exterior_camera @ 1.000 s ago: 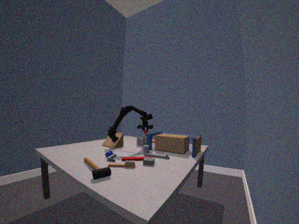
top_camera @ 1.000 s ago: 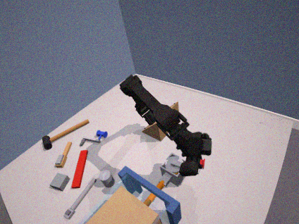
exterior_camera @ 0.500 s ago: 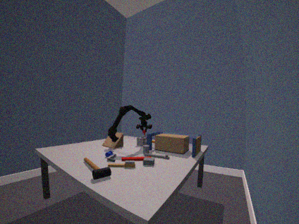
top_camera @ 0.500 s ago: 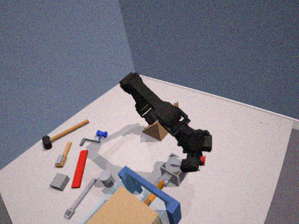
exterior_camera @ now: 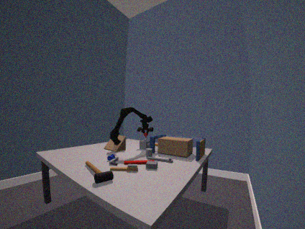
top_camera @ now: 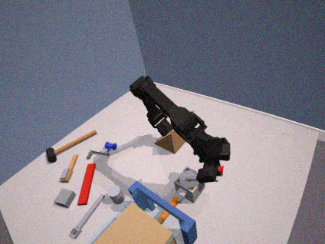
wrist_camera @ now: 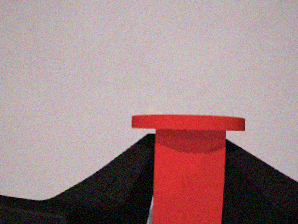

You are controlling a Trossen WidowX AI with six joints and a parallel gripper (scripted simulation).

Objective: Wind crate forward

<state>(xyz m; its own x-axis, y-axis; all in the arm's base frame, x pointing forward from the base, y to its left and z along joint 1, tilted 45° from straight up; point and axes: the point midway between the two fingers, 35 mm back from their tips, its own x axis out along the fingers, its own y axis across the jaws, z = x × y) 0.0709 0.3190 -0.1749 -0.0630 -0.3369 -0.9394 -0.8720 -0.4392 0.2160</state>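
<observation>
Now: the winch handle 50 mm to the right of my gripper tip, 30 mm below it and 30 mm ahead of it. From my gripper tip the other things lie so: red knob: 20 mm to the right, 10 mm ahead; grey winch: 100 mm to the right, 100 mm below, 60 mm ahead; blue steel frame: 230 mm ahead, 70 mm to the right, 30 mm below.
</observation>
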